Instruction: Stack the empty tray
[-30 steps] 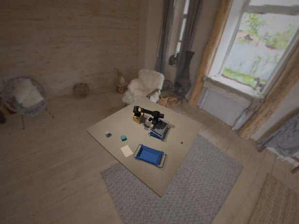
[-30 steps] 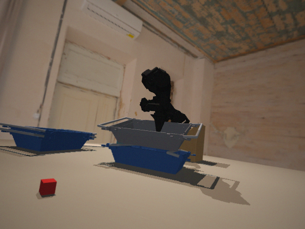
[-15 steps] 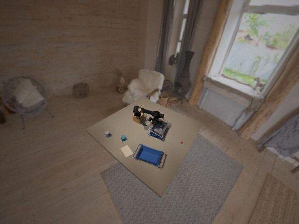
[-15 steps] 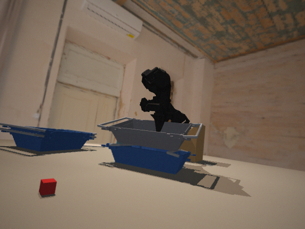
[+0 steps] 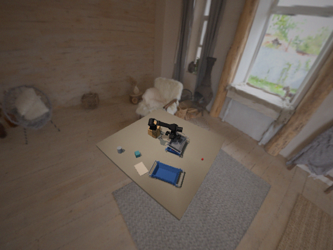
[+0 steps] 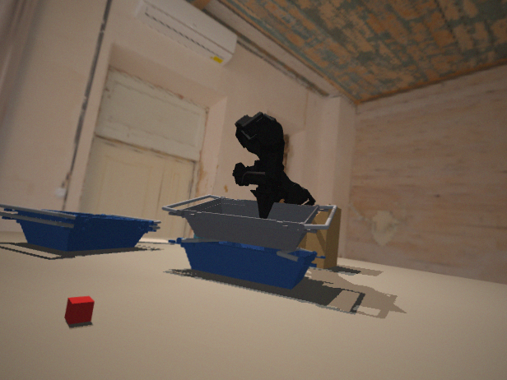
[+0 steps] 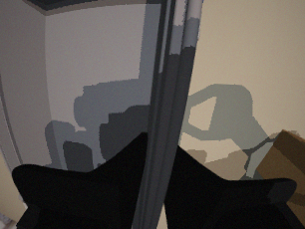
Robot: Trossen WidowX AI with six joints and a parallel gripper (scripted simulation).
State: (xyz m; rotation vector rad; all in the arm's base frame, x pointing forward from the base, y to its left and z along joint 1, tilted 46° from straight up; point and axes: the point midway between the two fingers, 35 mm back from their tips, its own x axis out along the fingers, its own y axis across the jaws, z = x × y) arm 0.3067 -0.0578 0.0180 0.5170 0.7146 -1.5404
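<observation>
Right now my gripper tip is 70 mm short of the grey tray, 10 mm to the right of it and 10 mm below it. Round my gripper tip: cream card (480 mm to the right, 120 mm behind, 110 mm below); then red cube (420 mm ahead, 100 mm below, 10 mm to the left); then teal cube (360 mm to the right, 270 mm behind, 90 mm below).
</observation>
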